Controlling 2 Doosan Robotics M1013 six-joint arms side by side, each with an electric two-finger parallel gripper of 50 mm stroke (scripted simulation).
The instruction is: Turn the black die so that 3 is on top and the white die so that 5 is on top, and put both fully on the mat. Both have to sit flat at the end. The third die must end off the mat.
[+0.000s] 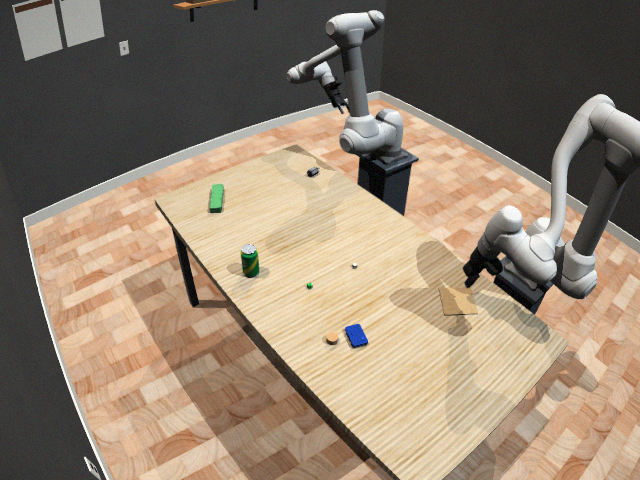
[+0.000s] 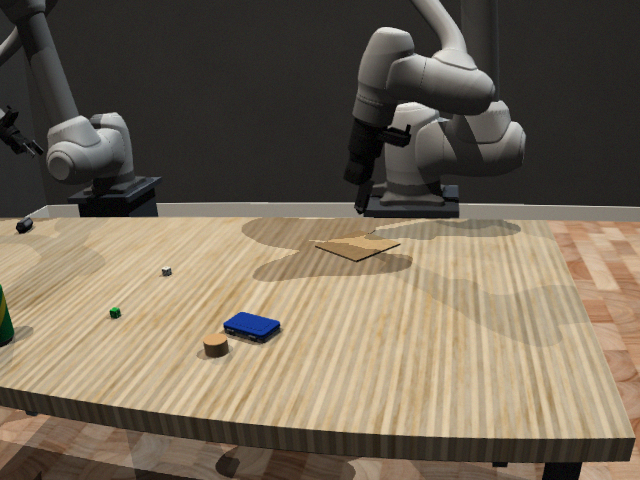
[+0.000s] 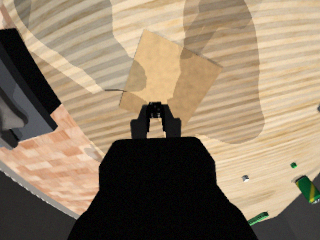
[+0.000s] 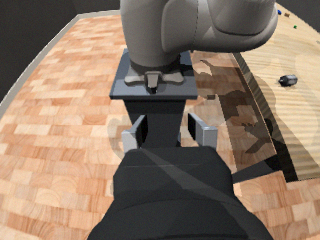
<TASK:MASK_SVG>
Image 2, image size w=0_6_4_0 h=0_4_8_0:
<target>my left gripper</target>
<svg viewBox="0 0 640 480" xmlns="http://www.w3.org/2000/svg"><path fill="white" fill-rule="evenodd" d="M352 129L348 144L350 156L343 179L359 186L354 208L364 211L364 207L368 207L374 181L369 180L372 177L375 158L380 157L384 142L362 136Z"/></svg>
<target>tan mat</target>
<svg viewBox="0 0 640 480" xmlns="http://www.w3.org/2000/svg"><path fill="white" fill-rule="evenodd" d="M315 247L358 262L399 246L401 243L357 230L317 244Z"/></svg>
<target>blue case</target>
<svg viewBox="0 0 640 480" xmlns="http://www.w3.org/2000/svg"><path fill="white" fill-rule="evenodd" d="M223 323L225 333L261 344L266 343L281 331L279 321L246 312L240 312Z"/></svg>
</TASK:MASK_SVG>
